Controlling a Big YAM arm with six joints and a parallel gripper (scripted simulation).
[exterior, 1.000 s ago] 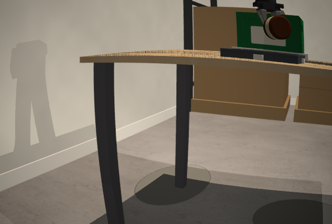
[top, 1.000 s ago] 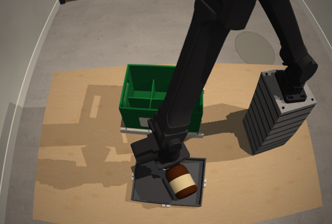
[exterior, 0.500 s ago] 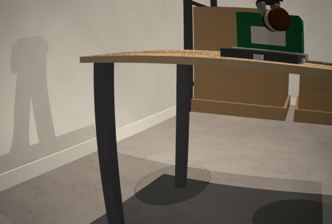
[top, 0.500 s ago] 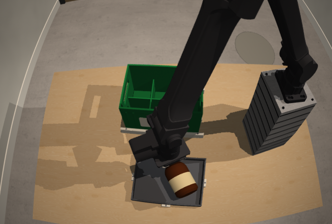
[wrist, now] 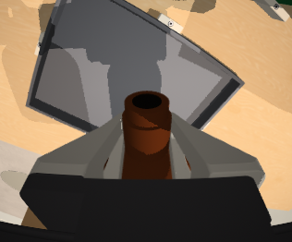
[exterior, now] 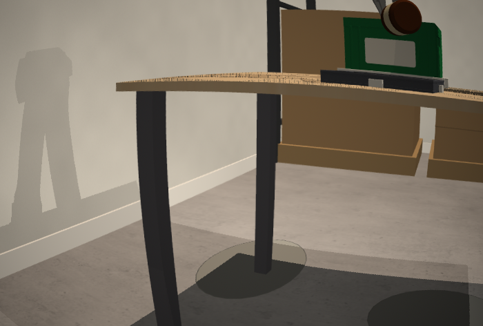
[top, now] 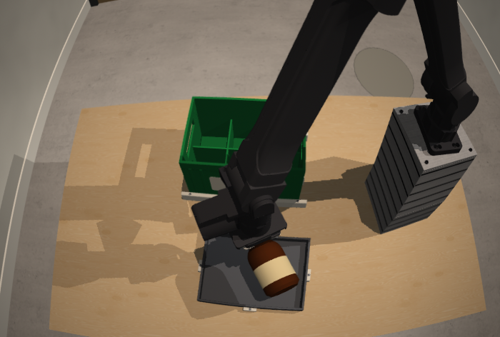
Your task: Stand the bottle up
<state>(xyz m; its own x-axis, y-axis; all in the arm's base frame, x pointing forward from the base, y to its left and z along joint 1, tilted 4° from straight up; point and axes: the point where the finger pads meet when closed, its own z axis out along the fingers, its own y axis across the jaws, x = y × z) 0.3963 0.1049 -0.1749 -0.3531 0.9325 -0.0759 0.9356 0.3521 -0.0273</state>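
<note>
Right now my hand is 2 cm past the brown bottle and 5 cm to the right of it. From my hand the other things lie so: dark tray (1 cm ahead, 4 cm to the left, 14 cm below); green crate (24 cm to the right, 7 cm below).
</note>
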